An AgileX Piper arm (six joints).
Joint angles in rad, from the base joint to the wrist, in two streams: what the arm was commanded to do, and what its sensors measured. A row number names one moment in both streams.
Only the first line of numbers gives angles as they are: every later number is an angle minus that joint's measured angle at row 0.
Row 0, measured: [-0.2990 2.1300 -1.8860 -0.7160 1.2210 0.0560]
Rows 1 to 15, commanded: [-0.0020 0.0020 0.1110 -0.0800 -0.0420 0.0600]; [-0.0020 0.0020 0.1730 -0.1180 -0.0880 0.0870]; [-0.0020 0.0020 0.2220 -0.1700 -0.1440 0.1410]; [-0.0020 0.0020 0.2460 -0.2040 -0.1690 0.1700]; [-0.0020 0.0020 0.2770 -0.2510 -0.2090 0.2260]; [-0.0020 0.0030 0.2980 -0.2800 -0.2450 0.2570]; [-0.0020 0.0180 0.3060 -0.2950 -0.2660 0.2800]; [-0.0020 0.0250 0.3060 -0.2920 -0.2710 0.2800]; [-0.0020 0.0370 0.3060 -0.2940 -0.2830 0.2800]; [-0.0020 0.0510 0.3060 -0.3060 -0.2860 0.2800]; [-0.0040 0.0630 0.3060 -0.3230 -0.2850 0.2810]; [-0.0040 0.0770 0.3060 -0.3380 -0.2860 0.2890]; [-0.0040 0.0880 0.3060 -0.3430 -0.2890 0.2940]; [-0.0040 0.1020 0.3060 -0.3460 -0.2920 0.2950]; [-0.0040 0.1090 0.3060 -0.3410 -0.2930 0.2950]
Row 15, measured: [0.0000 0.1000 0.3020 -0.3190 -0.2890 0.2880]
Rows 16 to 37, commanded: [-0.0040 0.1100 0.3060 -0.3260 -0.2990 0.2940]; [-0.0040 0.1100 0.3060 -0.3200 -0.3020 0.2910]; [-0.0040 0.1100 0.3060 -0.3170 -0.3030 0.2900]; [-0.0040 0.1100 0.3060 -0.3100 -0.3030 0.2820]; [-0.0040 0.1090 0.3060 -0.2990 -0.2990 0.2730]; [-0.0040 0.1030 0.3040 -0.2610 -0.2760 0.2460]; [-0.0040 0.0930 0.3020 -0.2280 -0.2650 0.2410]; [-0.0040 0.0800 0.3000 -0.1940 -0.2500 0.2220]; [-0.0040 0.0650 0.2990 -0.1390 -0.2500 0.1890]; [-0.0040 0.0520 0.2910 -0.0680 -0.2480 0.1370]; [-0.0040 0.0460 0.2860 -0.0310 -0.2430 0.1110]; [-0.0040 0.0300 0.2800 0.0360 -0.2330 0.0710]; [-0.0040 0.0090 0.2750 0.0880 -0.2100 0.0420]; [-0.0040 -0.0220 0.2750 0.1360 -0.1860 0.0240]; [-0.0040 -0.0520 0.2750 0.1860 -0.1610 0.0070]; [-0.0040 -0.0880 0.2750 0.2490 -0.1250 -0.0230]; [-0.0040 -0.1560 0.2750 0.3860 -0.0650 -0.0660]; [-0.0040 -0.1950 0.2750 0.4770 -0.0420 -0.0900]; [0.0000 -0.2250 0.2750 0.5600 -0.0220 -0.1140]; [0.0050 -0.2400 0.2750 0.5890 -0.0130 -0.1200]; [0.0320 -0.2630 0.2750 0.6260 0.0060 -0.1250]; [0.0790 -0.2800 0.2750 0.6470 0.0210 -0.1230]
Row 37, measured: [0.0310 -0.2550 0.2790 0.5970 -0.0160 -0.1120]
